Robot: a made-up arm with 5 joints.
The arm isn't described. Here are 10 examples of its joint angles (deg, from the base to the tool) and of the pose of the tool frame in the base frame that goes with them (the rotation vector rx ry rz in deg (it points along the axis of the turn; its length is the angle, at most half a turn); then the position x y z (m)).
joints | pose
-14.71 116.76 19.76 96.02 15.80 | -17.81 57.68 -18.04 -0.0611 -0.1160 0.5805
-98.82 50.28 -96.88 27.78 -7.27 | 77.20 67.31 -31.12 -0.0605 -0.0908 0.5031
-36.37 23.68 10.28 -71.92 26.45 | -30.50 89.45 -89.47 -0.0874 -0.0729 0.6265
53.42 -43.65 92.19 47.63 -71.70 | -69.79 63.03 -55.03 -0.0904 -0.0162 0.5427
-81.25 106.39 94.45 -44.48 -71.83 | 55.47 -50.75 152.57 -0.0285 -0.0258 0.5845
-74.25 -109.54 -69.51 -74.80 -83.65 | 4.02 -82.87 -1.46 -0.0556 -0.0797 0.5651
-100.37 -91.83 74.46 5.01 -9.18 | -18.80 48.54 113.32 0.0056 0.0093 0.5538
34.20 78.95 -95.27 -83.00 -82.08 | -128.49 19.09 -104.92 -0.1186 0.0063 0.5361
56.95 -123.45 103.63 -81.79 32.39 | -21.47 -123.35 -15.06 -0.1722 -0.0776 0.4994
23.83 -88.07 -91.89 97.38 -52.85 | 7.85 3.87 -160.58 -0.1393 0.0211 0.5779
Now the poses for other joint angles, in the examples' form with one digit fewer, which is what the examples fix.
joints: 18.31 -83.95 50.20 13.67 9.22
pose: -95.5 -15.8 52.4 -0.120 0.030 0.577
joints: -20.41 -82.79 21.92 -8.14 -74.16
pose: -39.1 125.6 73.9 -0.077 -0.029 0.538
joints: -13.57 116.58 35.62 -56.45 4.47
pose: -25.8 -56.3 160.1 -0.118 -0.011 0.614
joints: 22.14 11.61 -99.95 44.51 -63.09
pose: 31.7 -1.3 120.3 -0.074 -0.022 0.560
